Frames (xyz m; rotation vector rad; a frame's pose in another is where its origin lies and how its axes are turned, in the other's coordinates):
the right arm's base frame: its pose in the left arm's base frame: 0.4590 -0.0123 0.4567 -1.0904 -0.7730 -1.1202
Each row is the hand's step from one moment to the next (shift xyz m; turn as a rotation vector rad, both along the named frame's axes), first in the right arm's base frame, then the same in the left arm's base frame.
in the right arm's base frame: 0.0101 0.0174 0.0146 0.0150 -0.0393 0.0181
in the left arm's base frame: 0.0201 0.0118 0.0088 -0.0327 0.0103 0.0303
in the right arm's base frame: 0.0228 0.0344 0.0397 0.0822 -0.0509 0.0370
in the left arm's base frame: 0.0408 0.0327 0.0233 -0.0240 0.0069 0.1005
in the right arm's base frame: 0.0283 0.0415 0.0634 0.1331 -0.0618 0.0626
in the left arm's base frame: 0.0500 0.0539 0.0337 -0.0190 0.0149 0.1577
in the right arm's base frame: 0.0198 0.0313 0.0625 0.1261 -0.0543 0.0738
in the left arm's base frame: 0.0378 0.0551 0.0286 -0.0134 0.0281 0.1527
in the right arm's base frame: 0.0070 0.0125 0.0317 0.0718 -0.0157 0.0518
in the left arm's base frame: 0.0151 0.0287 0.0127 0.0073 0.0262 0.0857
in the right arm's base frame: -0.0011 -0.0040 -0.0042 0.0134 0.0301 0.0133
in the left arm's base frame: -0.0043 -0.0039 -0.0012 0.0331 0.0103 0.0078
